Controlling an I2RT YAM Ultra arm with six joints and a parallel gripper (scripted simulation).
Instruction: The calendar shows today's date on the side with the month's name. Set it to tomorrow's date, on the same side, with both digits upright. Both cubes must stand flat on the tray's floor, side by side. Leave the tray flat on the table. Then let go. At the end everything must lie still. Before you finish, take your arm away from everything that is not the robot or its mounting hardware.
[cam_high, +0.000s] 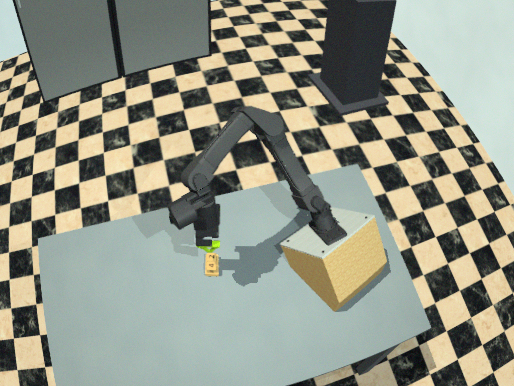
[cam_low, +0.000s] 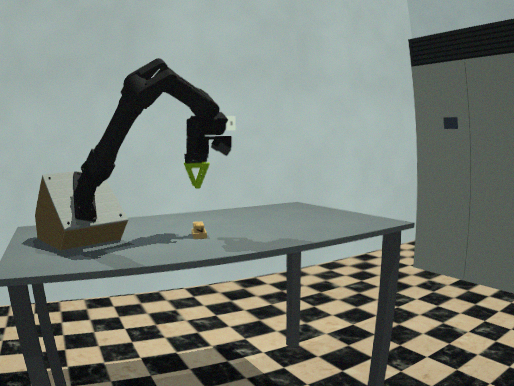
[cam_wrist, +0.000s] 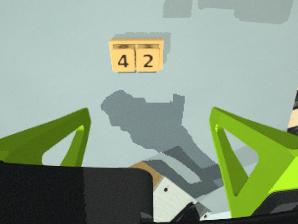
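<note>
Right now my hand is 10 mm short of the tan tray, 20 mm to the right of it and 150 mm above it.
</note>
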